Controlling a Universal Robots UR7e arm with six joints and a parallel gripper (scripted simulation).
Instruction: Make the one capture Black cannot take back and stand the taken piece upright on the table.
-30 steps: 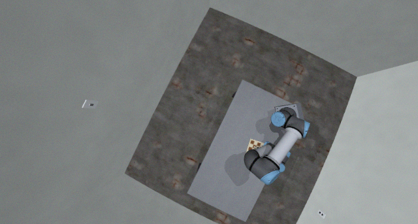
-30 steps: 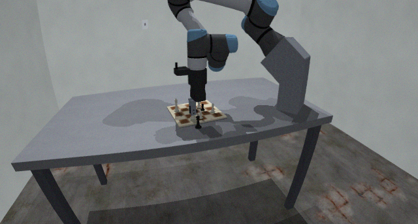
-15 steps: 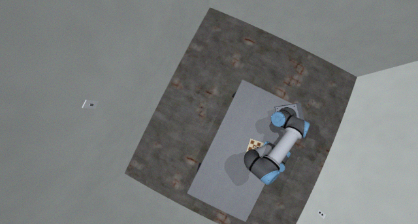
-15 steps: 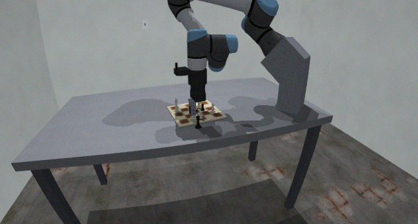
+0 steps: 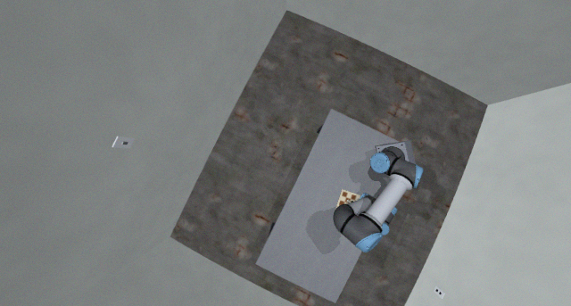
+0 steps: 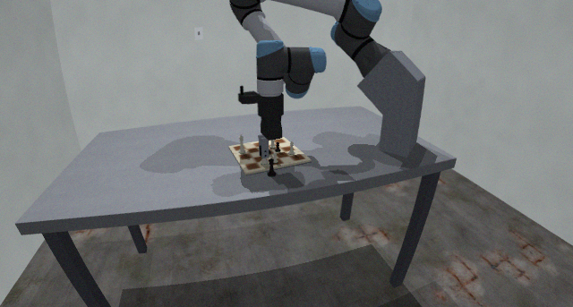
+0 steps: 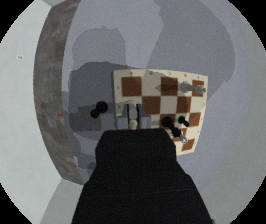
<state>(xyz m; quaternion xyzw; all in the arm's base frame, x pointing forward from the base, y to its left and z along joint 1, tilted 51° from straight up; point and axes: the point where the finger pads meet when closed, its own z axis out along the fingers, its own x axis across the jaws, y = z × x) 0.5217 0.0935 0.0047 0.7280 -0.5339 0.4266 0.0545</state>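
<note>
Right now the small chessboard is 80 mm to the right of my hand, 50 mm below it and 30 mm behind it.
</note>
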